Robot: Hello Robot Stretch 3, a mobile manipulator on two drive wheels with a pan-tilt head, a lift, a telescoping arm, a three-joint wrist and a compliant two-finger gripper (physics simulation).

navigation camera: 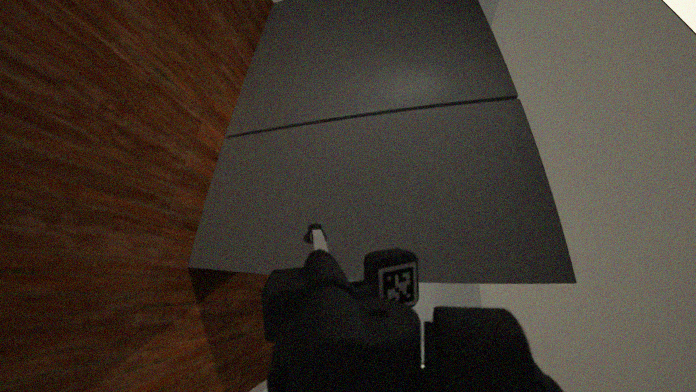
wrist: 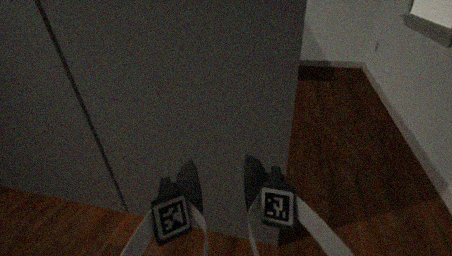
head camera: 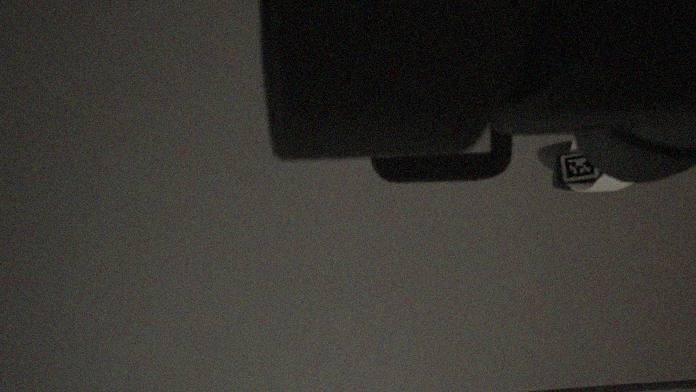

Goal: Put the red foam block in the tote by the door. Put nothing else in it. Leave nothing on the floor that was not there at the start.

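Frame: origin at the robot's base, x back, y right, z up, level; metres.
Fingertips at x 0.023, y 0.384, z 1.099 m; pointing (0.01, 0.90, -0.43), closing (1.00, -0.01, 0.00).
A point is followed by its place in that frame.
My gripper (wrist: 221, 177) @(x 0.023, y 0.384, z 1.099 m) is open, with a gap between its two dark fingertips. It points at a large grey panelled surface, which shows between the fingers in the wrist view. A tagged gripper part (head camera: 579, 167) (navigation camera: 398, 285) shows at the upper right in the head view and low in the navigation view. Dark wrist and arm parts hide the top right of the head view. The red foam block and the tote do not show in any view.
The tall grey panelled block (head camera: 325, 275) @(x -0.209, y 1.145, z 1.166 m) (navigation camera: 370, 190) @(x -0.095, y 1.100, z 1.097 m) (wrist: 175, 100) stands close in front, with a thin dark seam. Brown wooden floor (navigation camera: 100, 150) @(x -0.324, y 0.554, z 0.001 m) (wrist: 340, 135) runs beside it. A pale wall (wrist: 405, 85) with a skirting board stands at the right in the wrist view.
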